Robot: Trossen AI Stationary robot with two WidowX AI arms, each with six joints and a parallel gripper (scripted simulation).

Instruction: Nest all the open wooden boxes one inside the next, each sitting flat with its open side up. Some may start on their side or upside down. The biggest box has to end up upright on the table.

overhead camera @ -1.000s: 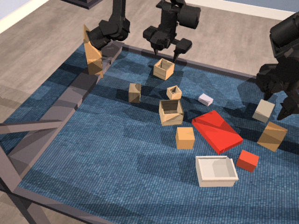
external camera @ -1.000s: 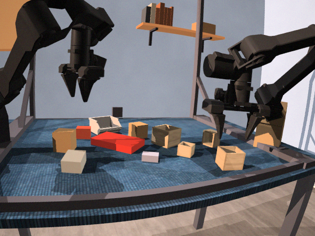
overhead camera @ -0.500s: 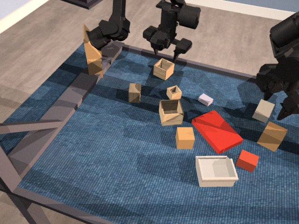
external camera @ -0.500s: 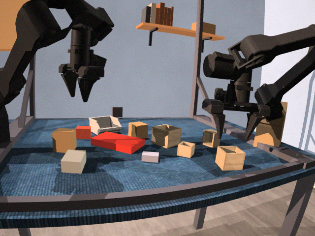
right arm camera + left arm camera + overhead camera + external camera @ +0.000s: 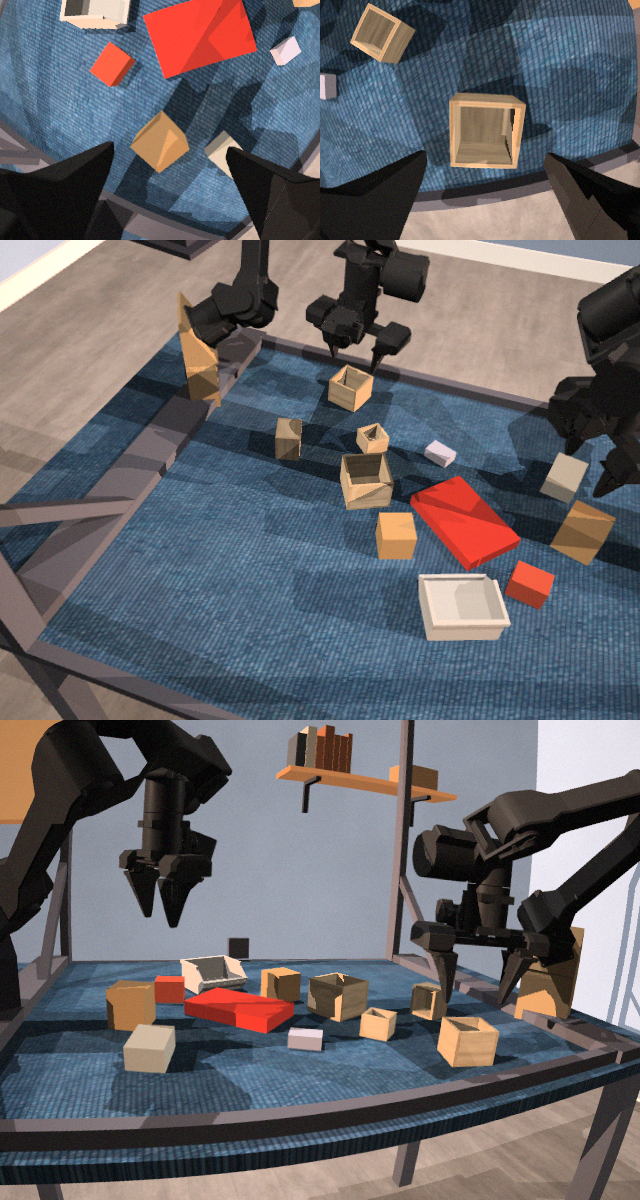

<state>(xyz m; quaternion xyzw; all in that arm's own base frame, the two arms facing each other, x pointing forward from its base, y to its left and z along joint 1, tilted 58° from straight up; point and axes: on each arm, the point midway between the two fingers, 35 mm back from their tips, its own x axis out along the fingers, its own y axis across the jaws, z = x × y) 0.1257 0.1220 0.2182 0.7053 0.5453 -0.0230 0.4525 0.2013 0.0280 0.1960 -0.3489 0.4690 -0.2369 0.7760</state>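
The red cube lies 17 cm below my right hand and 11 cm behind it. The rest, counted from my right hand: beige block (17 cm below, 13 cm ahead); flat red block (17 cm below, 12 cm to the left, 4 cm behind); lavender block (21 cm to the left, 18 cm below, 9 cm ahead).
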